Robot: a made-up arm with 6 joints. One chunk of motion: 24 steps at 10 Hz.
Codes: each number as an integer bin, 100 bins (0 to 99) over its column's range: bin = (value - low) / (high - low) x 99, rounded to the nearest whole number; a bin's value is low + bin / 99 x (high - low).
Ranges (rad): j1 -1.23..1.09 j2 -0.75..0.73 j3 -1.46..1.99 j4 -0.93..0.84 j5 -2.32..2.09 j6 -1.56..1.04
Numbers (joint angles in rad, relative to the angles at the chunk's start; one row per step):
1: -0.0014 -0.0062 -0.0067 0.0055 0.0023 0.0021
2: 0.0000 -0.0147 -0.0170 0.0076 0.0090 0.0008
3: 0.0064 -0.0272 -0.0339 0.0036 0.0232 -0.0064
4: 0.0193 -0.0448 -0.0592 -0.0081 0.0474 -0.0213
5: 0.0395 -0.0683 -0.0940 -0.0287 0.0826 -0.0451
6: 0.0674 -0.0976 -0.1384 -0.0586 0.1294 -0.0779
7: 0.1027 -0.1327 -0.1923 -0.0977 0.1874 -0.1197
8: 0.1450 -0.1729 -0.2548 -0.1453 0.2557 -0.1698
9: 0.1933 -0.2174 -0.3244 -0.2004 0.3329 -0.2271
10: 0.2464 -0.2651 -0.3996 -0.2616 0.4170 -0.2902
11: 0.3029 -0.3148 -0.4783 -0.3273 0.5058 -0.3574
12: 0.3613 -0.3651 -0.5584 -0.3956 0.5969 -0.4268
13: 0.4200 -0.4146 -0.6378 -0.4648 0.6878 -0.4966
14: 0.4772 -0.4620 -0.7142 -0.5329 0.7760 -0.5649
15: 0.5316 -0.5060 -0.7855 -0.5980 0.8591 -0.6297
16: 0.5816 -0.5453 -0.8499 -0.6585 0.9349 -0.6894
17: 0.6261 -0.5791 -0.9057 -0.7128 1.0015 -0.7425
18: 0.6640 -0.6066 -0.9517 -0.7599 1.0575 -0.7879
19: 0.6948 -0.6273 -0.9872 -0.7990 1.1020 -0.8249
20: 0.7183 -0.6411 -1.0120 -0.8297 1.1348 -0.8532
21: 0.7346 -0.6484 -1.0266 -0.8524 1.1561 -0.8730
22: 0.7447 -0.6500 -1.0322 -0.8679 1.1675 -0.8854
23: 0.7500 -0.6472 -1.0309 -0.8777 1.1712 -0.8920
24: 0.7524 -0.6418 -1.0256 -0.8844 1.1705 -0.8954
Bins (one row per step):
1: 52 50 42 52 52 59
2: 52 49 41 52 52 59
3: 53 48 41 52 53 59
4: 53 47 40 52 53 59
5: 54 46 39 50 54 58
6: 55 44 38 49 55 56
7: 57 41 36 47 56 55
8: 59 39 35 44 58 53
9: 61 36 33 41 60 51
10: 63 32 30 37 61 48
11: 65 29 28 34 63 46
12: 68 26 26 30 65 43
13: 70 22 24 26 68 40
14: 73 19 21 22 70 38
15: 75 16 19 19 71 35
16: 77 14 18 15 73 33
17: 79 11 16 12 75 31
18: 81 10 15 10 76 29
19: 82 8 14 7 77 28
20: 83 7 13 6 78 27
21: 84 7 12 4 78 26
22: 84 7 12 3 78 26
23: 84 7 12 3 78 25
24: 85 7 12 3 78 25

